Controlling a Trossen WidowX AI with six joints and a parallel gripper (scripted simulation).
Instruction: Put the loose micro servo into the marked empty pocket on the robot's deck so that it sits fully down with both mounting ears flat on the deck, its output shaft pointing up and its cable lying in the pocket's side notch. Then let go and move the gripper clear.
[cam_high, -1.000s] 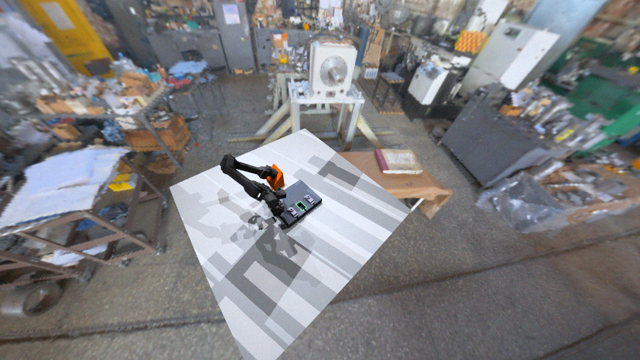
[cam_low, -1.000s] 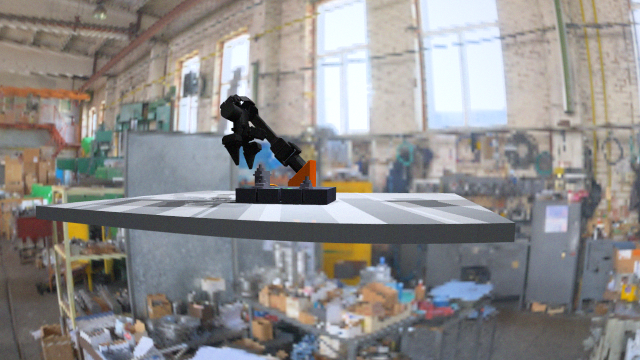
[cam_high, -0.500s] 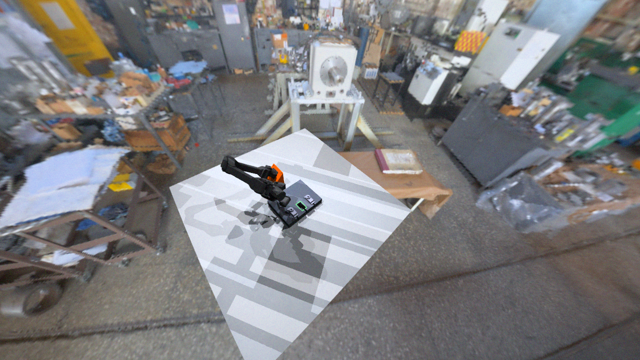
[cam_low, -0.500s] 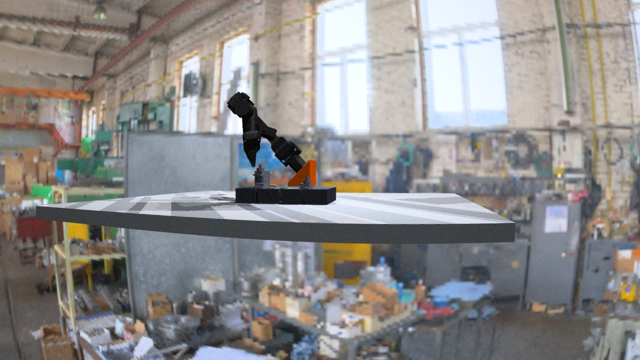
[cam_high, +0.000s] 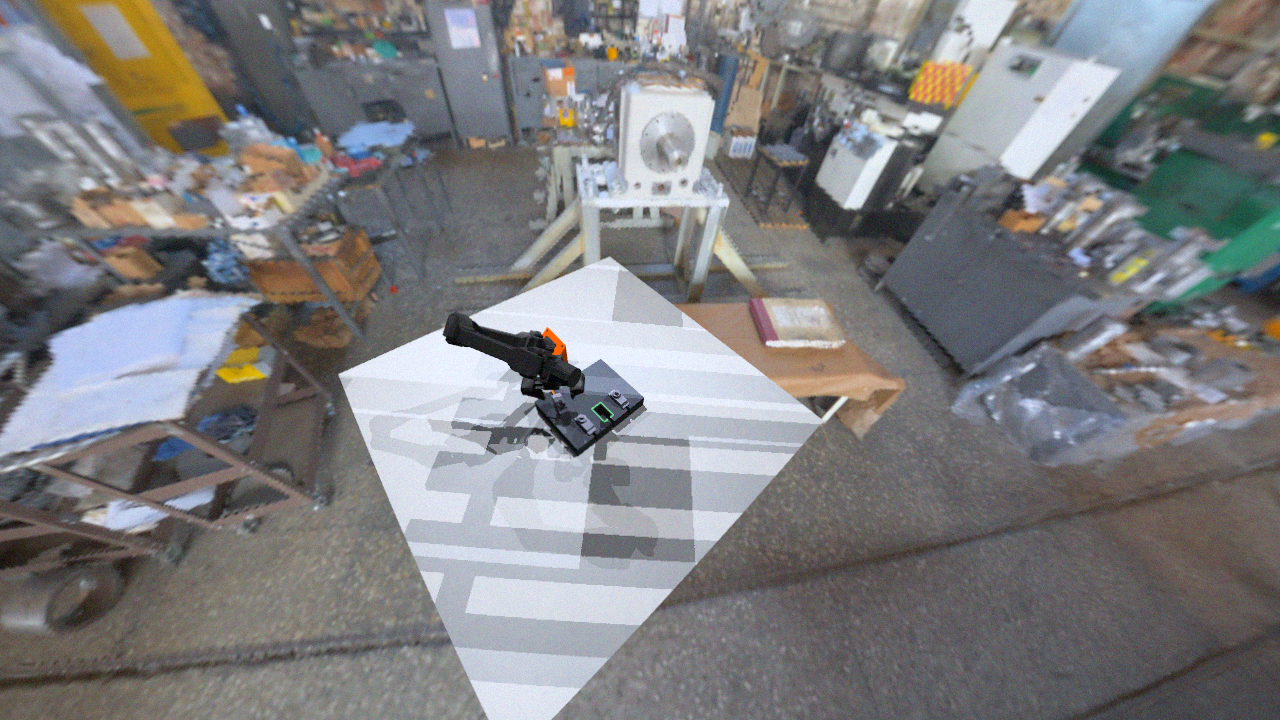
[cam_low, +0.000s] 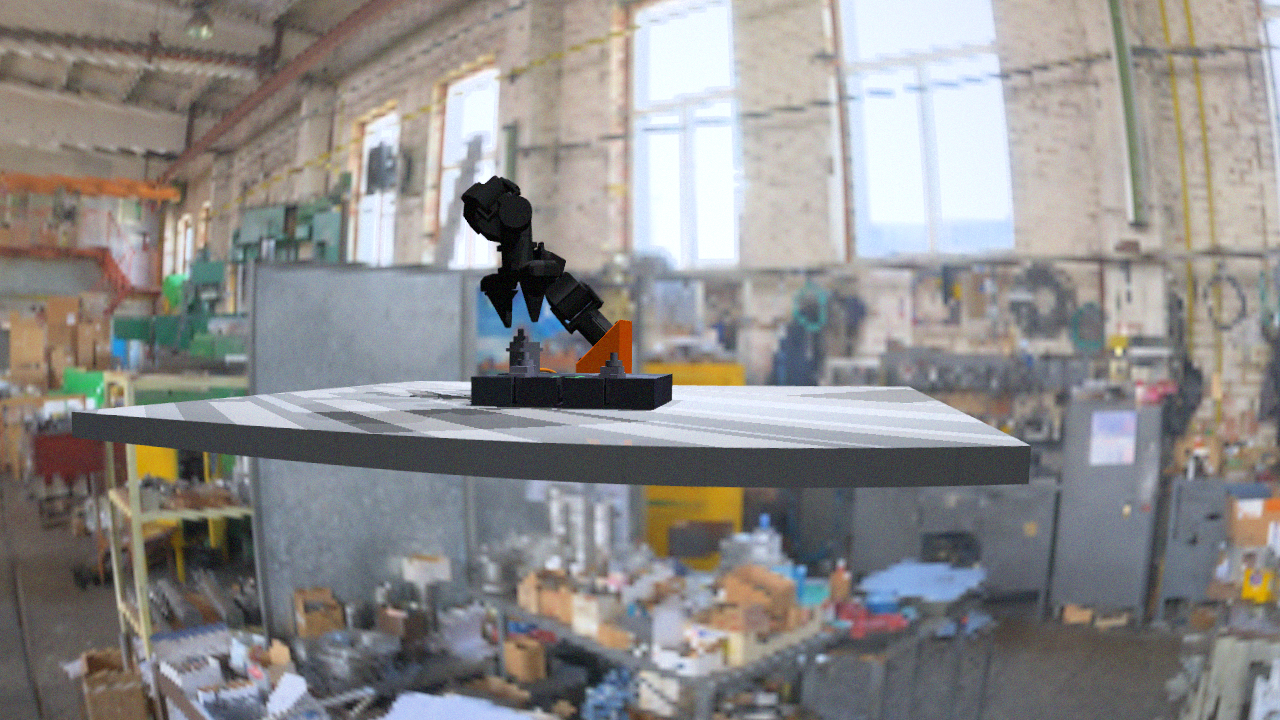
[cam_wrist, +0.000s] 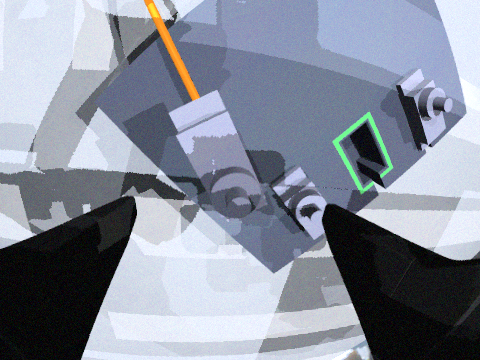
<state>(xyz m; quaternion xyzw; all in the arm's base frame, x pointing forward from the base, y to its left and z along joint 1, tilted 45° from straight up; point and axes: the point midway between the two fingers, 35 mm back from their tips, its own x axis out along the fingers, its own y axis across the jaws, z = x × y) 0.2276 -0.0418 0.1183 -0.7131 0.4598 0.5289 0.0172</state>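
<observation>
Right now the dark deck is 20 mm behind my gripper tip, 110 mm to the left of it and 110 mm below it.
</observation>
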